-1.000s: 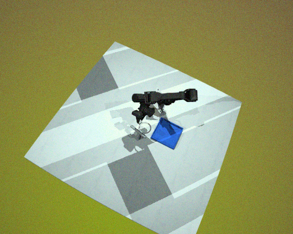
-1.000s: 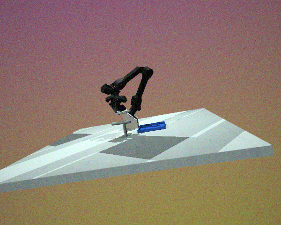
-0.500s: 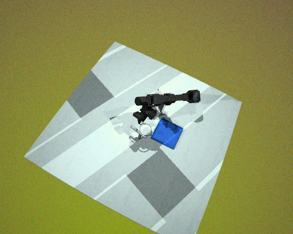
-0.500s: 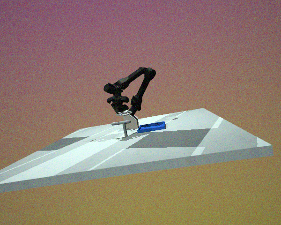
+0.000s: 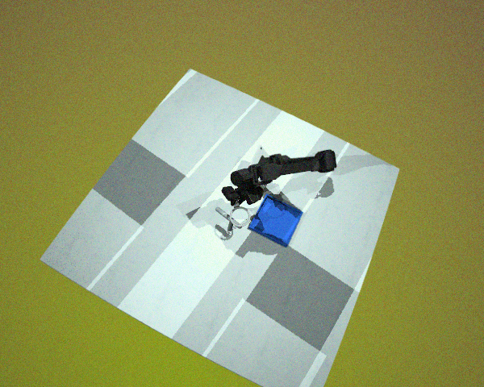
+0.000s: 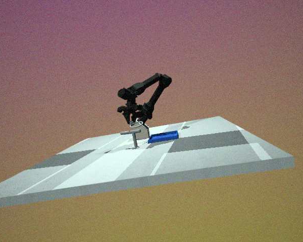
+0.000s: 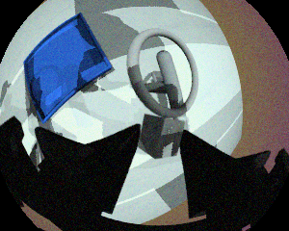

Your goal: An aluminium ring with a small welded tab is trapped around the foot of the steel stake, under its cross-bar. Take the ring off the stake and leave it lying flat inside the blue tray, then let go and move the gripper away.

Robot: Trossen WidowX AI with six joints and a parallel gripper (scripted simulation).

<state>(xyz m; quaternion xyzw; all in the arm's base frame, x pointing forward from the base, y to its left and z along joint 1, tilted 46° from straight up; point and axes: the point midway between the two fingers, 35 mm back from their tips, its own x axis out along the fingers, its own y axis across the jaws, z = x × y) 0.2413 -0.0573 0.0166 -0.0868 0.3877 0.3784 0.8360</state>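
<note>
The aluminium ring is 30 mm to the left of my gripper tip and 30 mm ahead of it. Round my gripper tip: blue tray 190 mm to the left, 130 mm below, 80 mm behind.
</note>
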